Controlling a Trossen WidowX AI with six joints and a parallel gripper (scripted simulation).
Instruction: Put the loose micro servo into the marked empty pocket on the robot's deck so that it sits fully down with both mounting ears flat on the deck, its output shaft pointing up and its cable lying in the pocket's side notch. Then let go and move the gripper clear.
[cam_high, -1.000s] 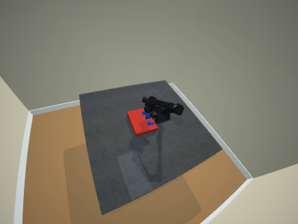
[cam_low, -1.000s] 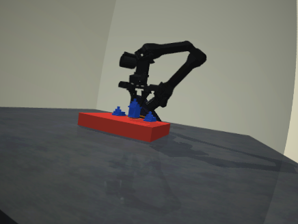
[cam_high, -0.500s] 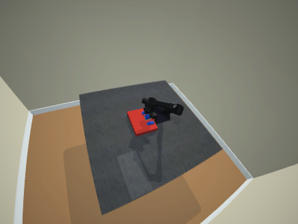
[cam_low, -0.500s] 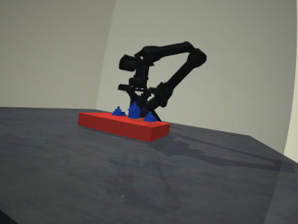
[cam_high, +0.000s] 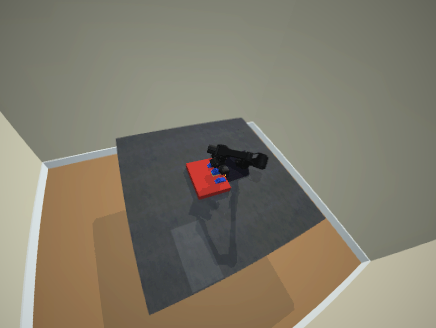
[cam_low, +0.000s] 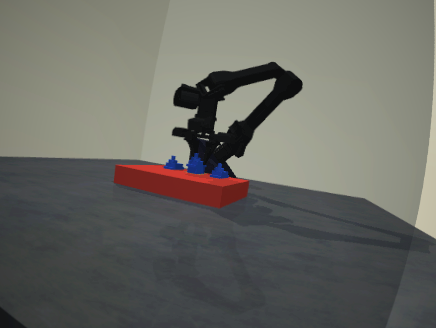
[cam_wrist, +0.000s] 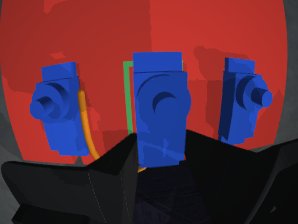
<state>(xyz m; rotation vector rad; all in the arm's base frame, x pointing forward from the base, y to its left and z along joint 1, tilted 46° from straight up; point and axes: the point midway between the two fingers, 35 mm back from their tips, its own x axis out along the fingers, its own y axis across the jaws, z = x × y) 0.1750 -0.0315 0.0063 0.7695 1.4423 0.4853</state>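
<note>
Right now my gripper tip is 120 mm short of the red deck, 20 mm to the left of it and 50 mm above it.
</note>
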